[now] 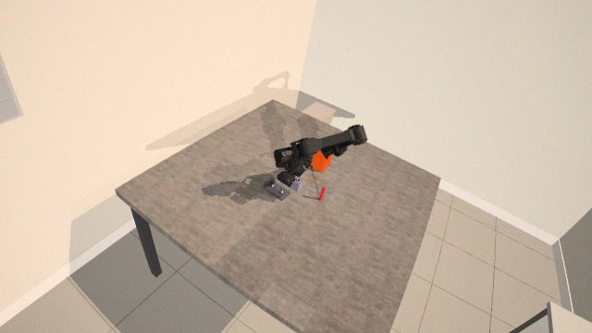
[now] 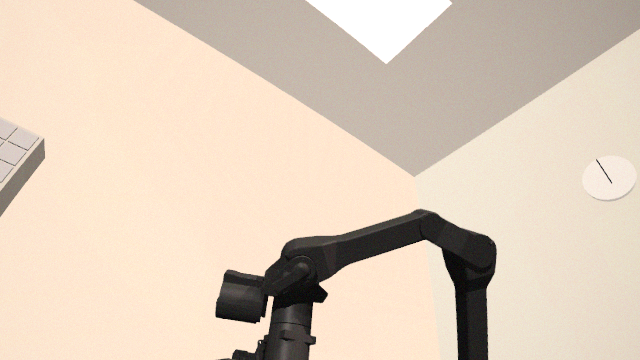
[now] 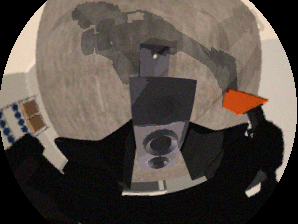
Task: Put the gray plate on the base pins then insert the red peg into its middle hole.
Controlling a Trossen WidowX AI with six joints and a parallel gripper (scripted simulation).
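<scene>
Right now my gripper tip is 9 cm above the pin base, 7 cm to the left of it and 2 cm past it. Also, from my gripper tip: red peg: 14 cm to the left, 9 cm behind, 6 cm below; then gray plate: 3 cm above.
</scene>
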